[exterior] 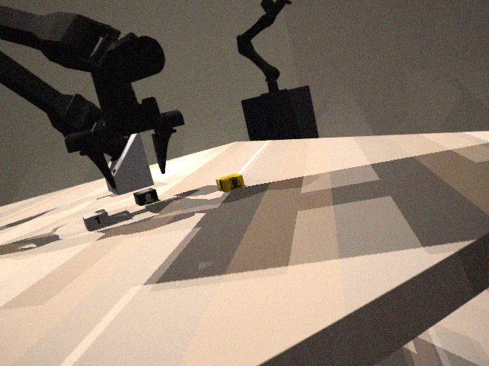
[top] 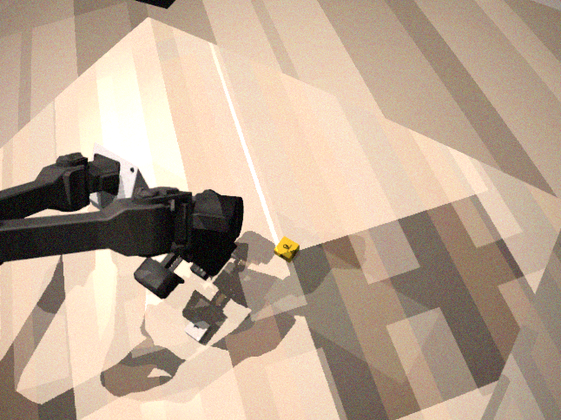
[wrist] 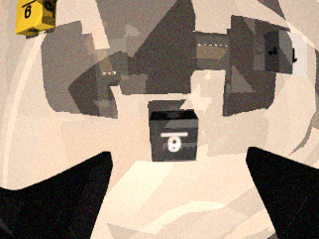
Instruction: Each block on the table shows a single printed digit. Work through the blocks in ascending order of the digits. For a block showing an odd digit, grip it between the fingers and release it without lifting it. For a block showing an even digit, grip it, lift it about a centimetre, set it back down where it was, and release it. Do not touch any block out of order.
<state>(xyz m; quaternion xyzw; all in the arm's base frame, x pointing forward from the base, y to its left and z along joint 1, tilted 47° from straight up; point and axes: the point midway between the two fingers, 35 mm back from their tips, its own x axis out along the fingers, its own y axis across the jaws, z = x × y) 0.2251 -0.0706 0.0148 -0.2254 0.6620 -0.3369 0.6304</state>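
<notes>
My gripper tip is 30 mm above the dark block. From my gripper tip the other things lie so: yellow block 120 mm ahead, 100 mm to the left, 30 mm below; white block 100 mm to the right, 50 mm ahead, 30 mm below.
</notes>
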